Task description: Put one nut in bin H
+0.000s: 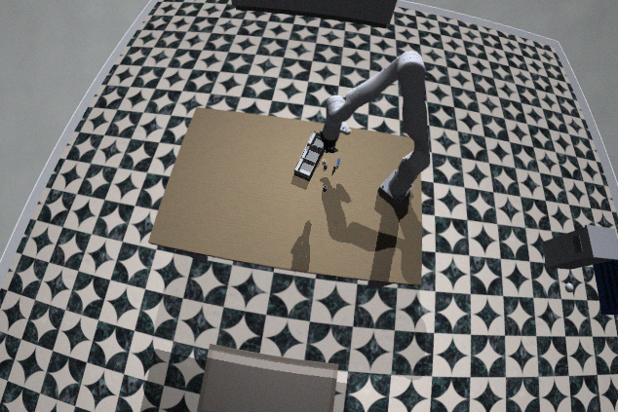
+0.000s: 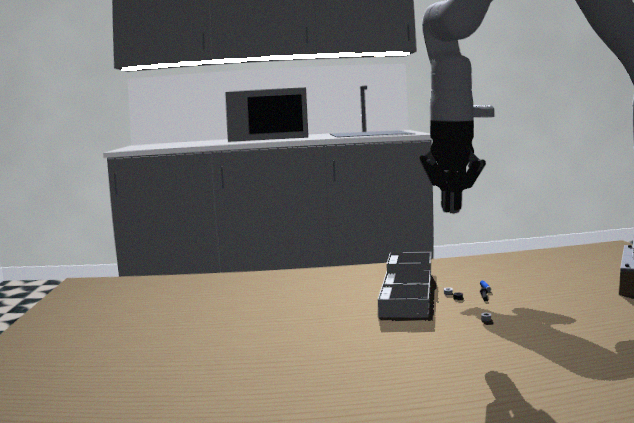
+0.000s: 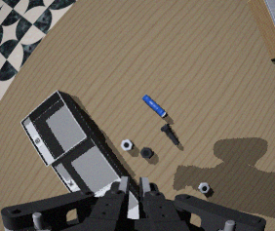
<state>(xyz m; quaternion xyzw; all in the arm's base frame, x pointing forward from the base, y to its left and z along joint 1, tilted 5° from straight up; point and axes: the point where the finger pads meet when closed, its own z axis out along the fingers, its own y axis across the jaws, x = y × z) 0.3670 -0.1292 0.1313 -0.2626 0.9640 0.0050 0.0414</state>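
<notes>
Now: the bin marked H 15 cm below my hand, 7 cm ahead of it and 5 cm to the right of it. Round my hand: black nut (17 cm below, 1 cm to the left, 1 cm behind); then black bolt (17 cm below, 6 cm behind, 2 cm to the left).
</notes>
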